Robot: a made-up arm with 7 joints.
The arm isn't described. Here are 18 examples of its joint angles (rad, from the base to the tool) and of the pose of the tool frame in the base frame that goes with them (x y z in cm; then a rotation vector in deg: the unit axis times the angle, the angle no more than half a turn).
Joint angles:
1: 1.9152 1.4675 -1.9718 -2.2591 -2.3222 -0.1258 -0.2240
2: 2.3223 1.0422 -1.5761 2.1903 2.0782 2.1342 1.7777
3: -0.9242 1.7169 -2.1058 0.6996 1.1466 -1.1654 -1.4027
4: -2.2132 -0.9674 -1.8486 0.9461 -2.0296 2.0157 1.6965
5: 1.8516 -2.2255 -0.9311 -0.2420 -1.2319 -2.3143 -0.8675
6: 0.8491 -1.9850 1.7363 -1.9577 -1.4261 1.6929 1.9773
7: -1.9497 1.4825 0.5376 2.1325 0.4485 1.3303 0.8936
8: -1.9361 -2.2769 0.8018 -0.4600 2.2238 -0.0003 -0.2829
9: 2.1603 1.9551 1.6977 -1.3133 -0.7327 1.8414 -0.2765
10: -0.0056 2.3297 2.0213 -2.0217 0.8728 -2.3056 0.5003
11: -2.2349 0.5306 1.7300 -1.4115 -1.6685 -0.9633 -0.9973
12: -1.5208 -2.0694 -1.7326 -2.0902 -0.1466 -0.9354 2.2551
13: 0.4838 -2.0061 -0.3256 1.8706 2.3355 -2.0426 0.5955
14: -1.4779 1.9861 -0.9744 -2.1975 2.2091 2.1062 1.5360
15: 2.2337 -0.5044 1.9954 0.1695 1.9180 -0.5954 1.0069
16: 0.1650 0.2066 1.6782 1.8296 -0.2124 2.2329 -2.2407
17: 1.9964 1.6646 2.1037 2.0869 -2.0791 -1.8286 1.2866
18: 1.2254 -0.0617 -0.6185 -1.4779 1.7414 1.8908 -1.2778
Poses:
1: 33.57 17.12 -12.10 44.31 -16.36 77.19
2: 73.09 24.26 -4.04 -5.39 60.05 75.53
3: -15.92 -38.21 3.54 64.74 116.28 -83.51
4: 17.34 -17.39 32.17 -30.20 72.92 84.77
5: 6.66 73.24 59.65 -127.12 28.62 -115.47
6: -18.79 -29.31 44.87 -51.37 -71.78 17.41
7: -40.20 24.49 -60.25 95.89 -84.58 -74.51
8: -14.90 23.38 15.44 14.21 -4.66 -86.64
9: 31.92 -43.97 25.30 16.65 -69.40 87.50
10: 27.14 27.62 -23.09 148.43 51.88 42.61
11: -20.23 39.84 27.54 42.61 -33.76 145.31
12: -11.71 5.99 40.46 -54.02 -46.30 -162.31
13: 12.99 -41.45 58.46 -53.56 67.76 -5.52
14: -30.41 -70.53 8.55 52.61 86.86 -73.78
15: -27.98 -25.95 46.54 -96.47 -52.21 -27.91
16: 54.62 28.09 6.29 -1.25 -39.09 75.69
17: -61.53 -34.93 6.58 -50.09 -104.21 26.10
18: 41.27 59.17 39.27 116.36 -83.07 66.71
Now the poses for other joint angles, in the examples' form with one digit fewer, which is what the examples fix.
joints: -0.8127 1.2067 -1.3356 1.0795 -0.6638 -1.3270 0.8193
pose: -37.2 -19.3 24.2 -33.5 -85.6 106.2
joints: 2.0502 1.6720 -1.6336 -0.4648 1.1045 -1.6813 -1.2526
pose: 18.5 31.4 -32.3 -27.5 86.1 85.0
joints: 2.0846 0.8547 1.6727 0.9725 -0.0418 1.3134 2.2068
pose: 38.2 -20.6 -10.6 -120.2 -1.4 -125.7
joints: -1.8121 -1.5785 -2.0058 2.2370 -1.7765 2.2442 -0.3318
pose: 24.8 6.6 34.9 33.4 4.1 127.5
